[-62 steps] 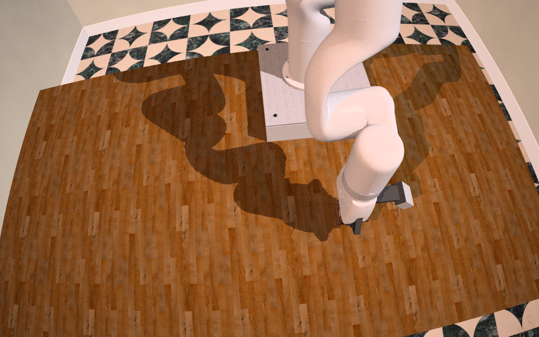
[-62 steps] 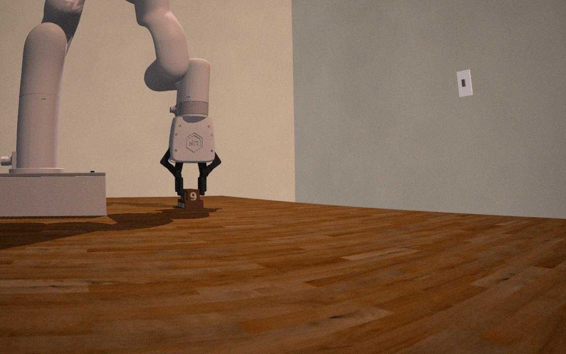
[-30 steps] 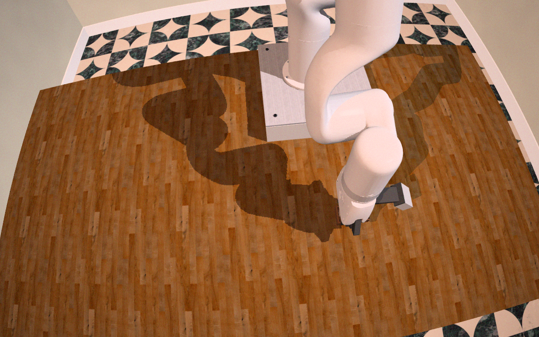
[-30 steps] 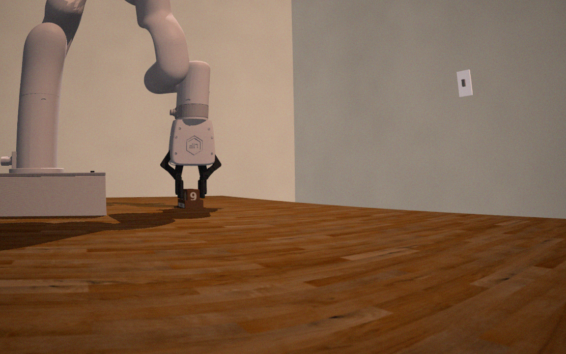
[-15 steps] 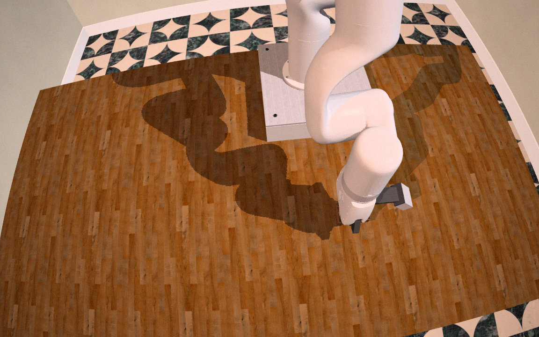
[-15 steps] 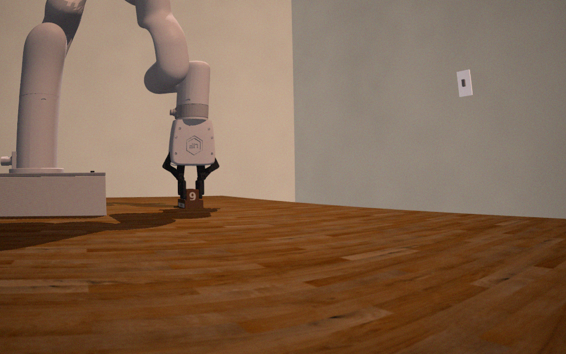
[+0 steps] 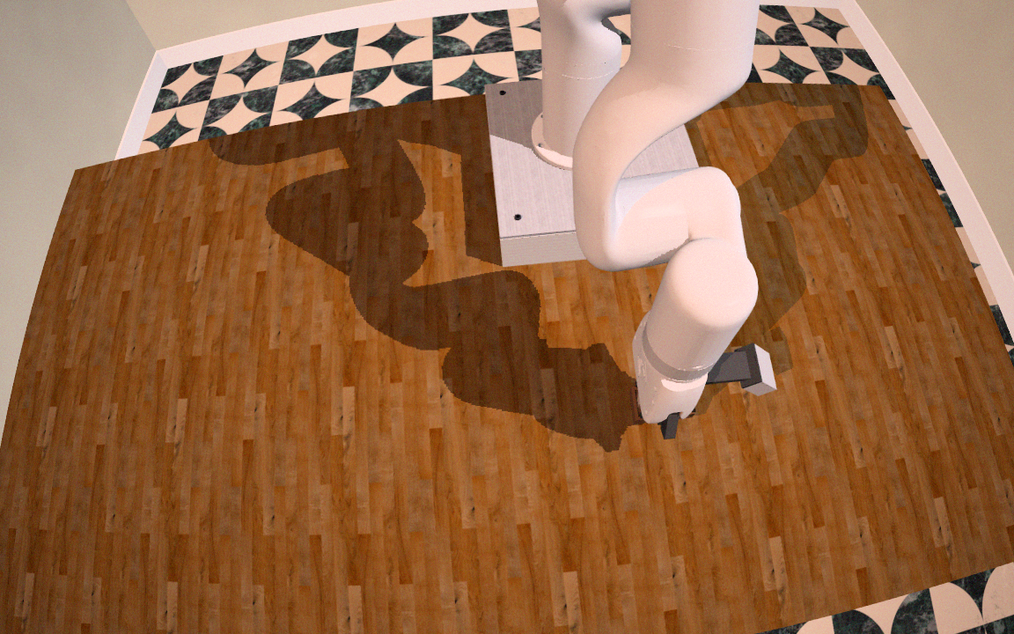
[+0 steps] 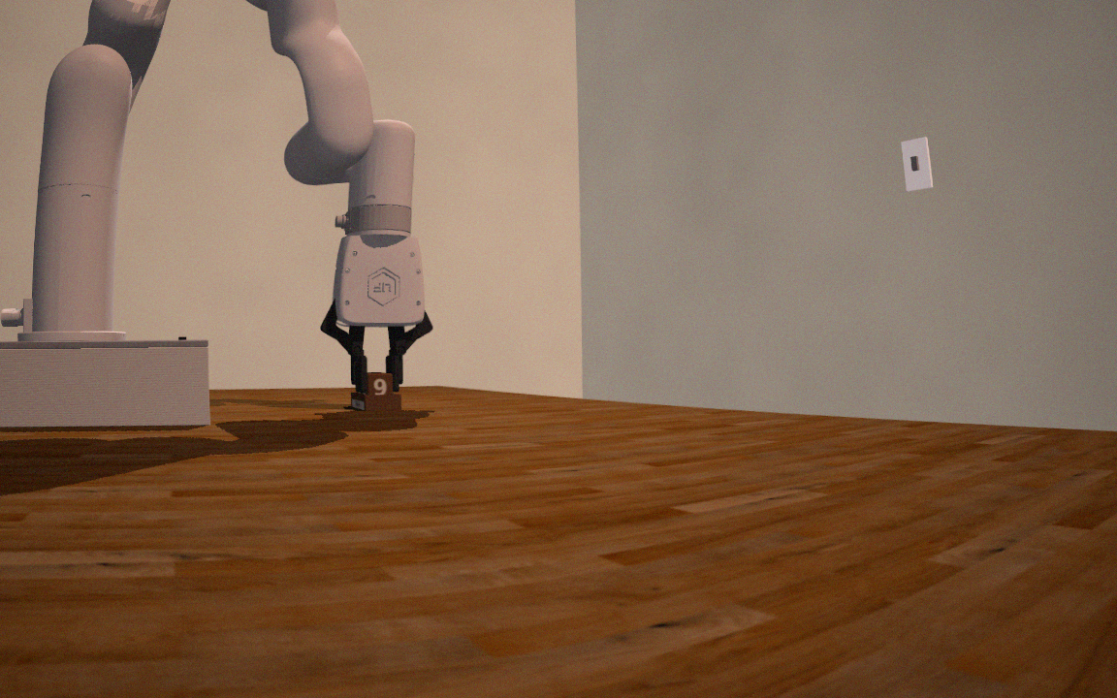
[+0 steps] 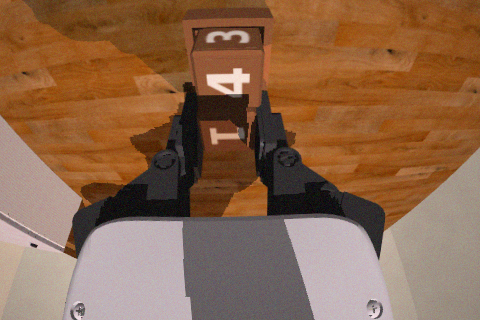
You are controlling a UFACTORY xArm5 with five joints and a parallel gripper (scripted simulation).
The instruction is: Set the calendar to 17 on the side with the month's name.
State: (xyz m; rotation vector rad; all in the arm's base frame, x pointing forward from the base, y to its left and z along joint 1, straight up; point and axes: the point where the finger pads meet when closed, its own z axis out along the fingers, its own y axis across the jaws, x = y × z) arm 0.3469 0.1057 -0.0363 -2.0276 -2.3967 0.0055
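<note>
Right now my hand is 3 cm above the brown tray and 2 cm to the right of it.
</note>
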